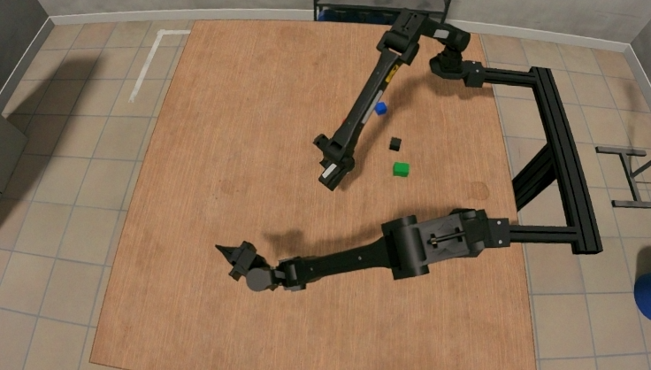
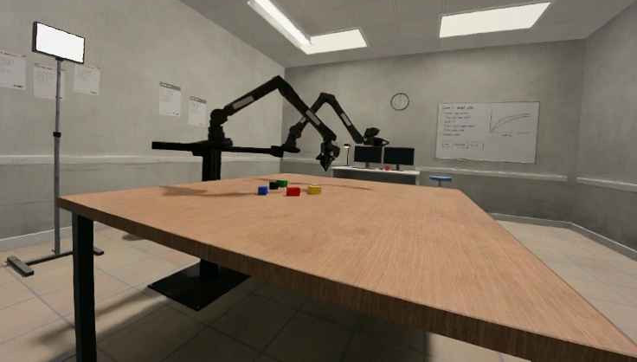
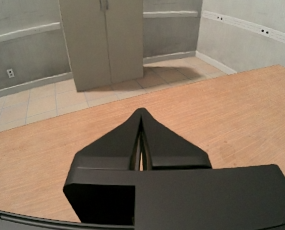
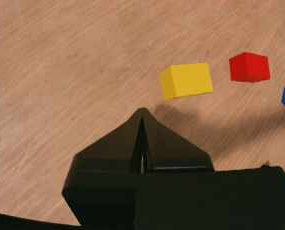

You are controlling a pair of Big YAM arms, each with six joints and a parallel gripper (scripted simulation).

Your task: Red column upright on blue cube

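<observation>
Right now my right hand is 230 mm to the left of the red column, 110 mm above it and 70 mm past it. From my right hand the other things lie so: green cube: 280 mm behind, 110 mm below, 20 mm to the right; black cube: 260 mm behind, 140 mm to the right, 110 mm below; yellow block: 110 mm to the right, 110 mm below, 20 mm behind.
</observation>
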